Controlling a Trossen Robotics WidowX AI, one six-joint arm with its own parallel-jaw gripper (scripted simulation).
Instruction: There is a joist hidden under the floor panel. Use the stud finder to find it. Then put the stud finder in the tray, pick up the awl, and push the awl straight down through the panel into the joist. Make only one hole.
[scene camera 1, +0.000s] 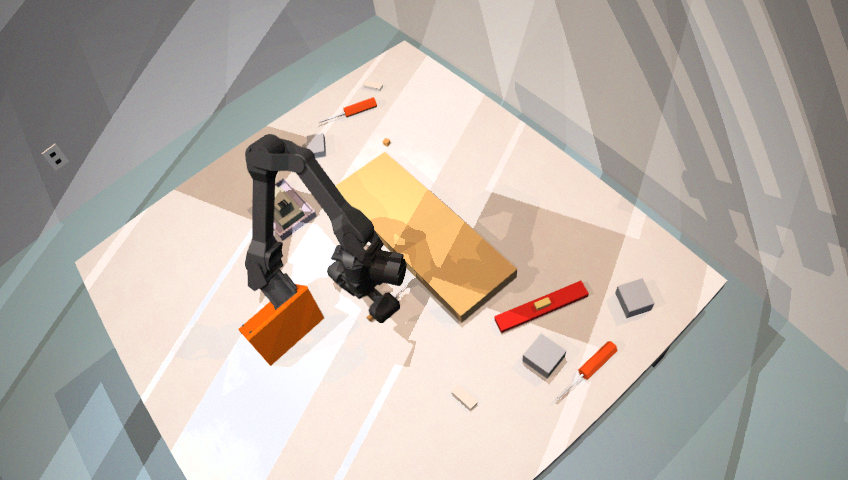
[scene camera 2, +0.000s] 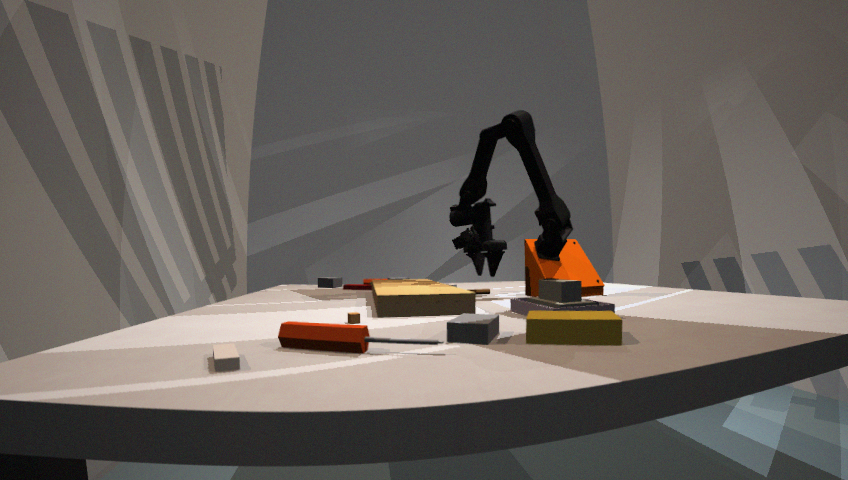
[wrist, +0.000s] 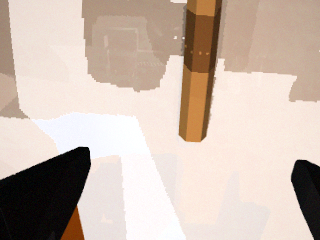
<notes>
My gripper (scene camera 2: 485, 276) is open, with nothing in its grasp. Further things: a stud finder (scene camera 2: 557, 293), a red level (scene camera 1: 506, 321), an orange screwdriver (scene camera 1: 609, 348), a yellow block (scene camera 2: 593, 328) and a tray (scene camera 2: 519, 305).
My gripper is seen too in scene camera 1 (scene camera 1: 367, 306) and in the wrist view (wrist: 192, 163). The wrist view does not show the stud finder: it is out of frame. The wrist view misses the red level: it is out of frame.
</notes>
